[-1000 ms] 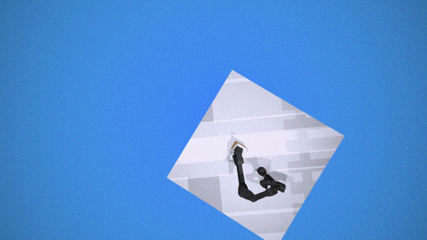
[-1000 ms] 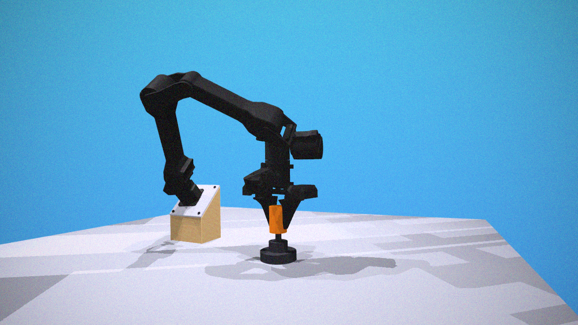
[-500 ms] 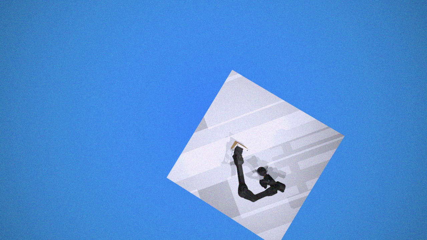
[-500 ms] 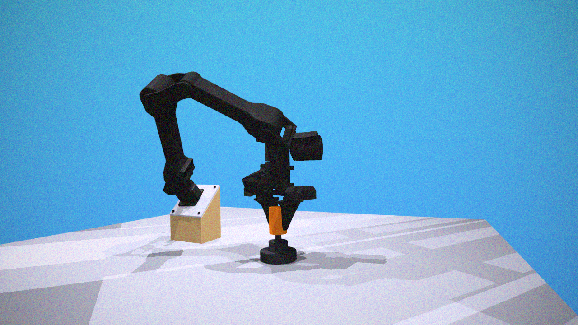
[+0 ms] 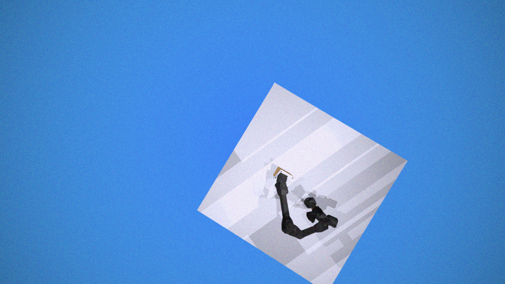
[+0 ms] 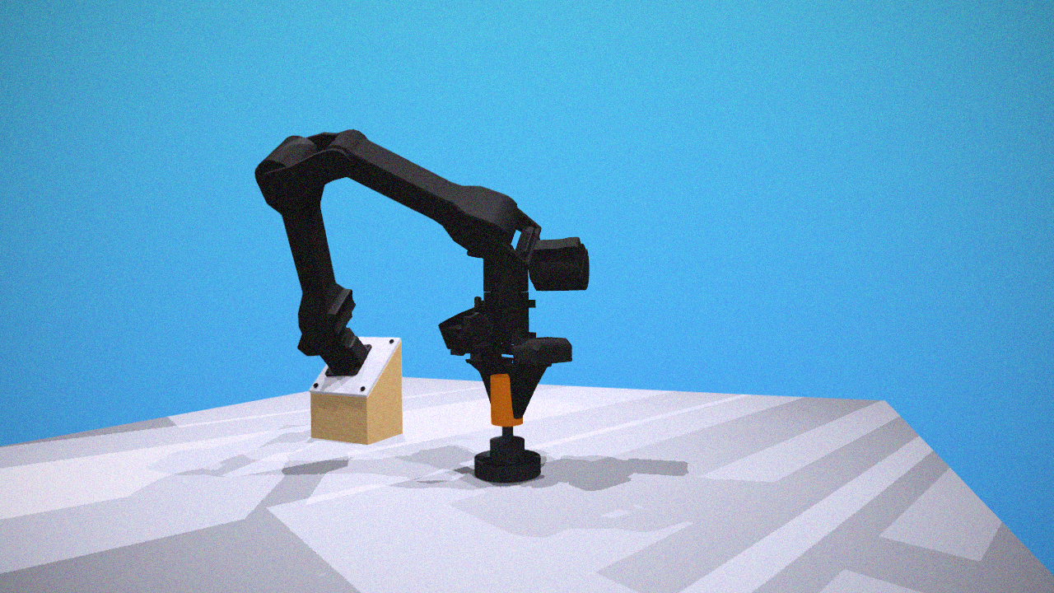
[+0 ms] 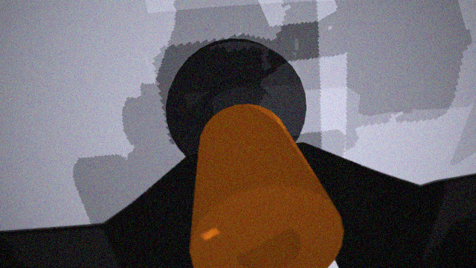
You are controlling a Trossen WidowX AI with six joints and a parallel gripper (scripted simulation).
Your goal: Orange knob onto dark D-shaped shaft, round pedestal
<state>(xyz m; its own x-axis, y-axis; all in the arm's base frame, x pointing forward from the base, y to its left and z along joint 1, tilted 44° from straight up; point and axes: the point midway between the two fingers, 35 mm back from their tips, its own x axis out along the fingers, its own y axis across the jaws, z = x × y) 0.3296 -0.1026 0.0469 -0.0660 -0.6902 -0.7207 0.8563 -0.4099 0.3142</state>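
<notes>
My gripper tip is 2 cm below the orange knob. Also, from my gripper tip: pedestal (4 cm below).
</notes>
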